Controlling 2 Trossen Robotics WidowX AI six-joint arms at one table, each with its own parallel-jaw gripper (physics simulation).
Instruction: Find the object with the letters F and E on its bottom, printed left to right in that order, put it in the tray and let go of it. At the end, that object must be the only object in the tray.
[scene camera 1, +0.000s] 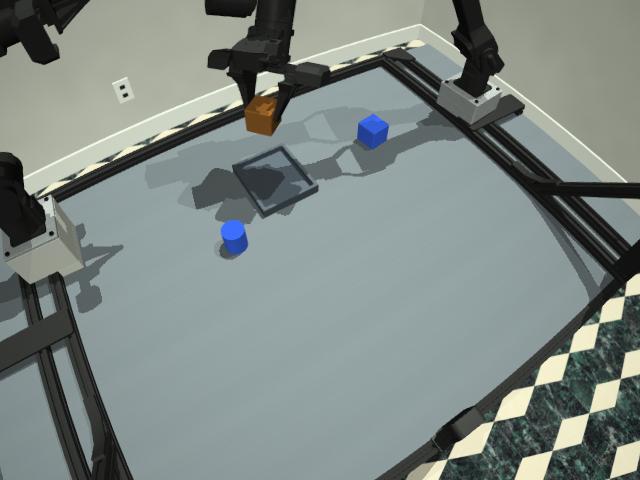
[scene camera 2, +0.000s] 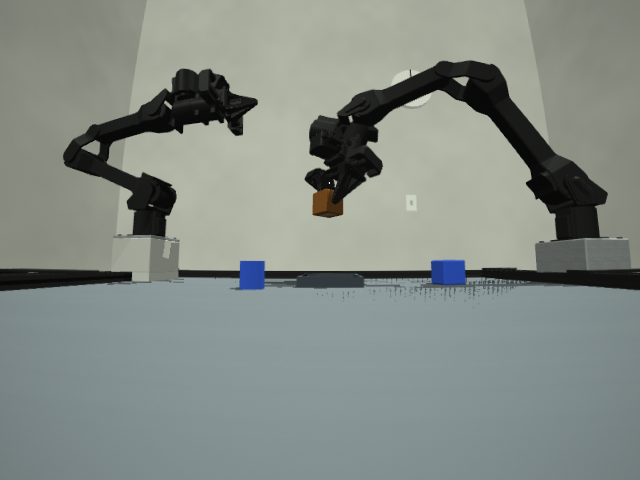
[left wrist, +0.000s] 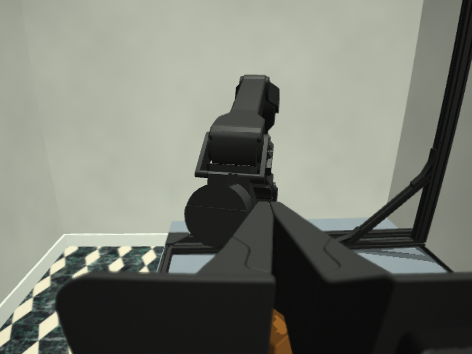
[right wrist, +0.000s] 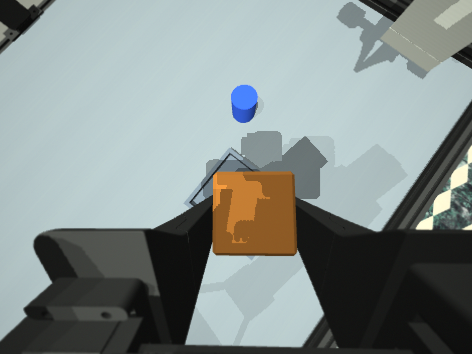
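Pixels of known places: left gripper, between the fingertips: (scene camera 2: 257, 101) (left wrist: 267, 212); right gripper, between the fingertips: (scene camera 1: 262, 119) (scene camera 2: 325, 205) (left wrist: 276, 342) (right wrist: 251, 201); left arm's base, origin of its link: (scene camera 1: 27, 226) (scene camera 2: 148, 237); right arm's base, origin of its link: (scene camera 1: 472, 85) (scene camera 2: 578, 241).
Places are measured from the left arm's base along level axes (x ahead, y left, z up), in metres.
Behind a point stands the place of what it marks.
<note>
My right gripper (scene camera 1: 263, 110) @(x 0.426, y -0.041, z 0.055 m) (scene camera 2: 328, 194) @(x 0.426, y -0.041, z 0.055 m) (right wrist: 251, 201) @(x 0.426, y -0.041, z 0.055 m) is shut on an orange cube (scene camera 1: 260, 122) @(x 0.417, y -0.057, z 0.063 m) (scene camera 2: 325, 205) @(x 0.427, y -0.068, z 0.048 m) (left wrist: 280, 334) @(x 0.416, y -0.044, z 0.081 m) (right wrist: 254, 220) @(x 0.433, y -0.035, z 0.081 m) and holds it in the air, high over the tray area. The cube's underside and any letters on it are hidden. The dark grey square tray (scene camera 1: 292, 200) @(x 0.439, y -0.109, z -0.090 m) (scene camera 2: 330, 280) @(x 0.438, y -0.110, z -0.088 m) lies on the table with no object in it; the cube covers much of it in the right wrist view. My left gripper (scene camera 2: 255, 102) @(x 0.261, y 0.000, z 0.321 m) (left wrist: 267, 212) @(x 0.261, y 0.000, z 0.321 m) is shut and empty, raised at the left in scene camera 2.
A blue cylinder (scene camera 1: 234, 238) @(x 0.312, y -0.158, z -0.056 m) (scene camera 2: 252, 275) @(x 0.323, y -0.159, z -0.078 m) (right wrist: 244, 107) @(x 0.328, y -0.130, z -0.056 m) stands upright to the left of the tray in scene camera 2. A blue cube (scene camera 1: 372, 132) @(x 0.641, y -0.056, z -0.056 m) (scene camera 2: 448, 272) @(x 0.649, y -0.061, z -0.077 m) lies to the right of the tray. Dark rails (scene camera 1: 155, 152) @(x 0.249, y 0.149, z -0.093 m) edge the table.
</note>
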